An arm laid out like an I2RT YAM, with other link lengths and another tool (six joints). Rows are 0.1 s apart.
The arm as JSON. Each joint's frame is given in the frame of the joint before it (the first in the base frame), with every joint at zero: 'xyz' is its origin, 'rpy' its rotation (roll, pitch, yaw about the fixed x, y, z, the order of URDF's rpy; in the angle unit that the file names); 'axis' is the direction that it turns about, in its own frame. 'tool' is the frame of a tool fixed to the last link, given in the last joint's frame.
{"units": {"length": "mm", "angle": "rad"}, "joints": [
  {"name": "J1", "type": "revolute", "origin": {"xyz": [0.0, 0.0, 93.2], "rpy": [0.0, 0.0, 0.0]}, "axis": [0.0, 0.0, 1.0]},
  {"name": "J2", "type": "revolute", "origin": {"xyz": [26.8, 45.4, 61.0], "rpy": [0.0, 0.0, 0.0]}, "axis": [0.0, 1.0, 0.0]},
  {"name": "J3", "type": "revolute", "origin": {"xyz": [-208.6, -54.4, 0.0], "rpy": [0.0, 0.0, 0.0]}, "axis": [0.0, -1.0, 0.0]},
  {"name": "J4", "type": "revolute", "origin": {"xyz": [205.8, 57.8, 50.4], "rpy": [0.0, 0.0, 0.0]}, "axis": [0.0, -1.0, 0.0]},
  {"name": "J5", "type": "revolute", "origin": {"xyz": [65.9, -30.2, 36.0], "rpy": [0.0, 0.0, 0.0]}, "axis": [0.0, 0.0, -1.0]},
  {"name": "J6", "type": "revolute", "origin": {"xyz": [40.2, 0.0, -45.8], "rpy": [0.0, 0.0, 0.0]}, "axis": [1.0, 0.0, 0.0]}
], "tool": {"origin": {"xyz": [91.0, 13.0, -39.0], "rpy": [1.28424, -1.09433, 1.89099]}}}
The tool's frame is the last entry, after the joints.
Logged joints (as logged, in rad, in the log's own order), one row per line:
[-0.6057, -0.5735, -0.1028, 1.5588, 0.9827, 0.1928]
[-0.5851, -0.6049, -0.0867, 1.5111, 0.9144, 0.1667]
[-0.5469, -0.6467, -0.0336, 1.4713, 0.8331, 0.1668]
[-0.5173, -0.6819, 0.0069, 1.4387, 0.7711, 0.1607]
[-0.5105, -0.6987, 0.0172, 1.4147, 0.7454, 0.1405]
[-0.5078, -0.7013, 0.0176, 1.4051, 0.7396, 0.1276]
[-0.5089, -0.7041, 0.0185, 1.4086, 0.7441, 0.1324]
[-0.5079, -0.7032, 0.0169, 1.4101, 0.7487, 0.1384]
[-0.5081, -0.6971, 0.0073, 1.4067, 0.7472, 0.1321]
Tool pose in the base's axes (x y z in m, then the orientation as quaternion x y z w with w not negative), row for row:
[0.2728, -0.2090, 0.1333, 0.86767, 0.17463, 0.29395, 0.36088]
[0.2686, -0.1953, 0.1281, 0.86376, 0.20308, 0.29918, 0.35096]
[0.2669, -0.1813, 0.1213, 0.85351, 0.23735, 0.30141, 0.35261]
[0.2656, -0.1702, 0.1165, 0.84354, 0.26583, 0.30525, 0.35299]
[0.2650, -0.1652, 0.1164, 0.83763, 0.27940, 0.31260, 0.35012]
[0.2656, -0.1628, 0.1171, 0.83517, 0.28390, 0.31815, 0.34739]
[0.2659, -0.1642, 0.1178, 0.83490, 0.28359, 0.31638, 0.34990]
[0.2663, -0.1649, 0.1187, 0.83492, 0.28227, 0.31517, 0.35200]
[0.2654, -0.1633, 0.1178, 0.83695, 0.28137, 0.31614, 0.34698]
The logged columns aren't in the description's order. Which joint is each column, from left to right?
Columns, left to right: J1, J6, J4, J2, J3, J5.
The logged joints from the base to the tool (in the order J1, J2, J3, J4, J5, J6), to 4 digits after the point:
[-0.6057, 1.5588, 0.9827, -0.1028, 0.1928, -0.5735]
[-0.5851, 1.5111, 0.9144, -0.0867, 0.1667, -0.6049]
[-0.5469, 1.4713, 0.8331, -0.0336, 0.1668, -0.6467]
[-0.5173, 1.4387, 0.7711, 0.0069, 0.1607, -0.6819]
[-0.5105, 1.4147, 0.7454, 0.0172, 0.1405, -0.6987]
[-0.5078, 1.4051, 0.7396, 0.0176, 0.1276, -0.7013]
[-0.5089, 1.4086, 0.7441, 0.0185, 0.1324, -0.7041]
[-0.5079, 1.4101, 0.7487, 0.0169, 0.1384, -0.7032]
[-0.5081, 1.4067, 0.7472, 0.0073, 0.1321, -0.6971]

